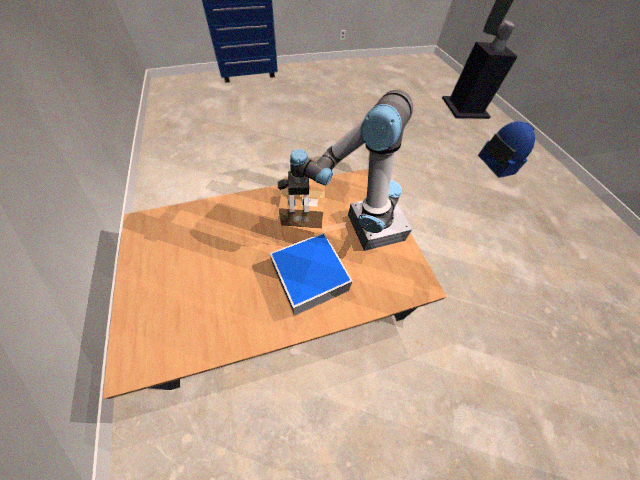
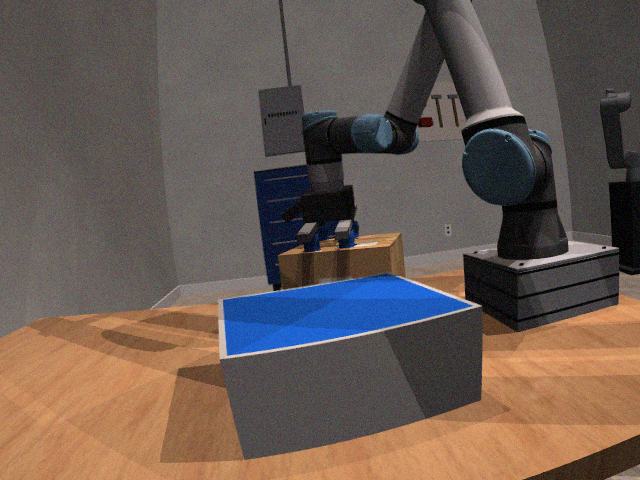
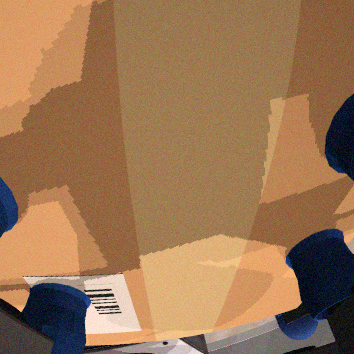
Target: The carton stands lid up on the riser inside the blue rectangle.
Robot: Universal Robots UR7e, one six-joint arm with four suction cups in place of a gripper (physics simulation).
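Note:
The brown carton (image 1: 312, 193) (image 2: 372, 257) (image 3: 197, 140) stands lid up on the wooden table (image 1: 180, 310) (image 2: 77, 413), behind the riser. A tape strip runs along its lid and a white barcode label (image 3: 105, 302) sits near one edge. My suction gripper (image 1: 298, 204) (image 2: 328, 239) (image 3: 175, 228) is straight above the carton, and its blue cups rest on the lid. The grey riser (image 1: 323, 299) (image 2: 351, 392) stands in front of the carton. The blue rectangle (image 1: 310, 269) (image 2: 335, 310) on its top is bare.
The arm's grey base block (image 1: 379, 227) (image 2: 540, 289) stands on the table right of the carton and riser. On the floor beyond are a blue drawer cabinet (image 1: 242, 35) (image 2: 276, 207), a black pedestal (image 1: 480, 77) and a blue rounded object (image 1: 509, 147).

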